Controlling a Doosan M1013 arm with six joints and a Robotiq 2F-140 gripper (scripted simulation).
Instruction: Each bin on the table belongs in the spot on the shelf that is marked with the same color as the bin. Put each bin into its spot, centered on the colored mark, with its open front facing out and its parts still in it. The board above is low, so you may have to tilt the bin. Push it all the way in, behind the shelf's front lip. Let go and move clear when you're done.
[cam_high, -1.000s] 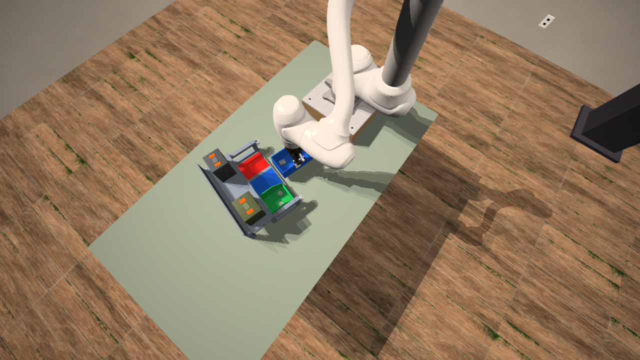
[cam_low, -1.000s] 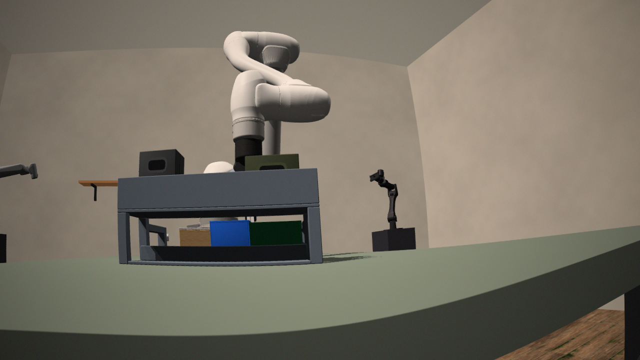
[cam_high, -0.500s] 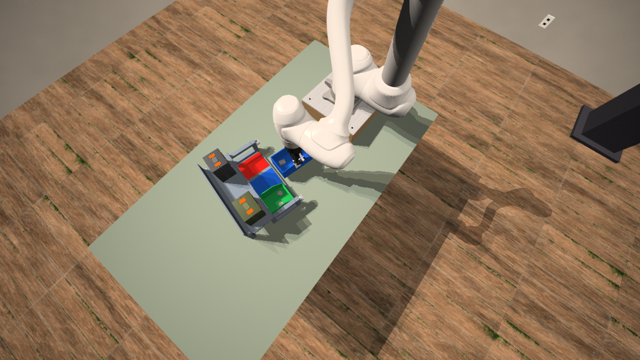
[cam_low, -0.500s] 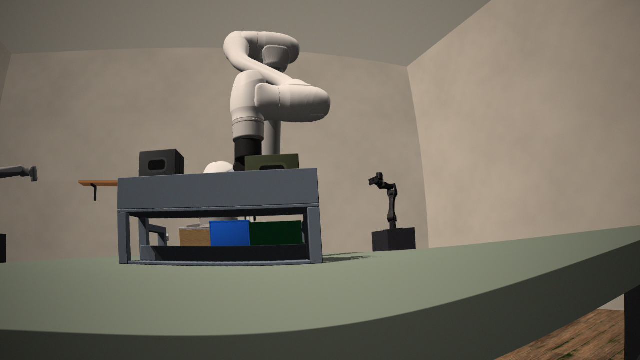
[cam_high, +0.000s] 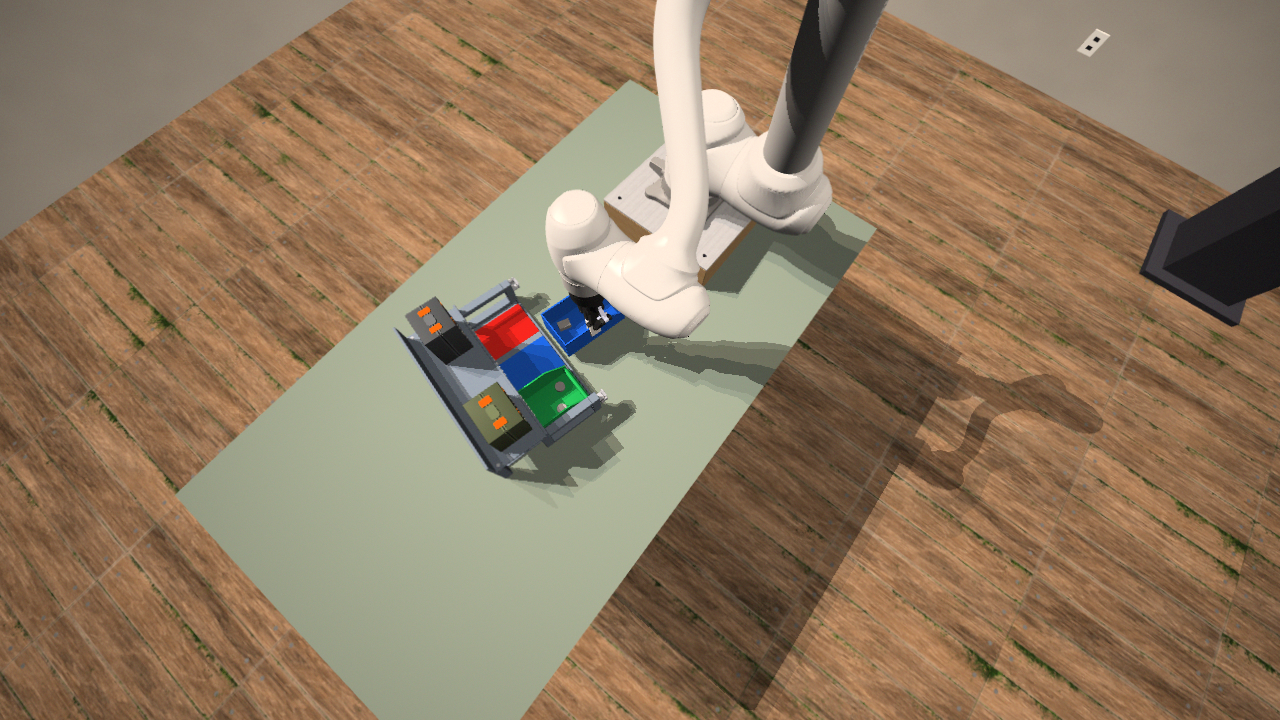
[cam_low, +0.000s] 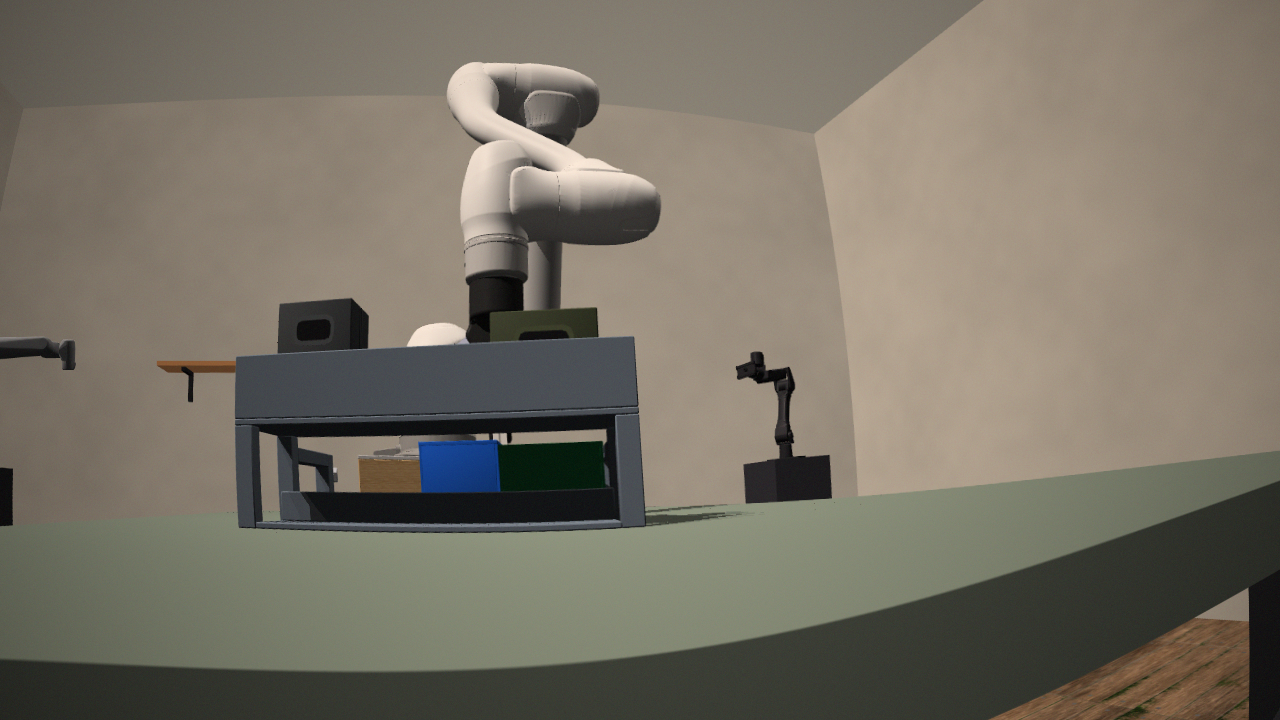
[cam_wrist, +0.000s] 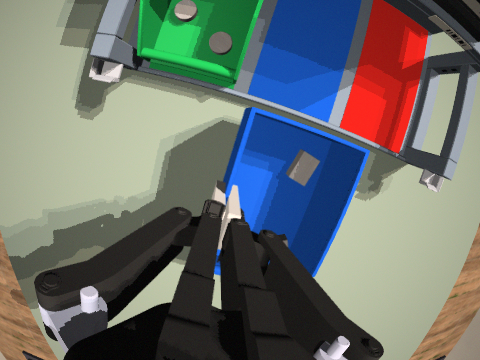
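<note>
My gripper is now 50 mm to the left of the blue bin, 40 mm above it and 20 mm past it. From my hand the other things lie so: black box: 230 mm to the right, 230 mm ahead, 60 mm above; olive box: 290 mm ahead, 50 mm above, 10 mm to the right; green bin: 200 mm ahead, 60 mm below, 20 mm to the left.
</note>
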